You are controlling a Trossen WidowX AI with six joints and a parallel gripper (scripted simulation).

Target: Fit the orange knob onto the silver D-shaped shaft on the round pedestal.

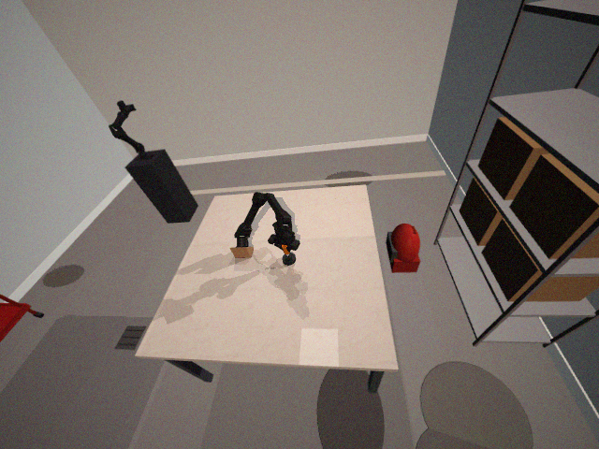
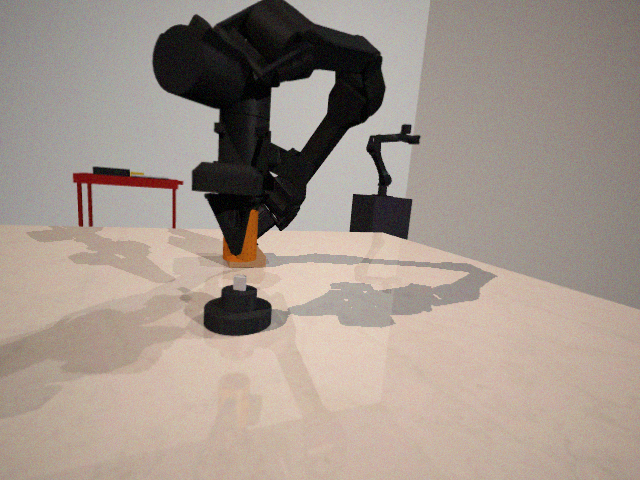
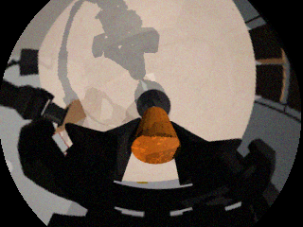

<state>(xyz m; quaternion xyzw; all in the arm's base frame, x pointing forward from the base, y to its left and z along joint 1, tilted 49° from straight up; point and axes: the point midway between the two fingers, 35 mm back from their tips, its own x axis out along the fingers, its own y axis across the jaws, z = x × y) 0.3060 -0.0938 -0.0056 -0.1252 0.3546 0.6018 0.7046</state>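
The round pedestal is 60 mm below my gripper tip. From my gripper tip the other things lie so: orange knob (30 mm above).
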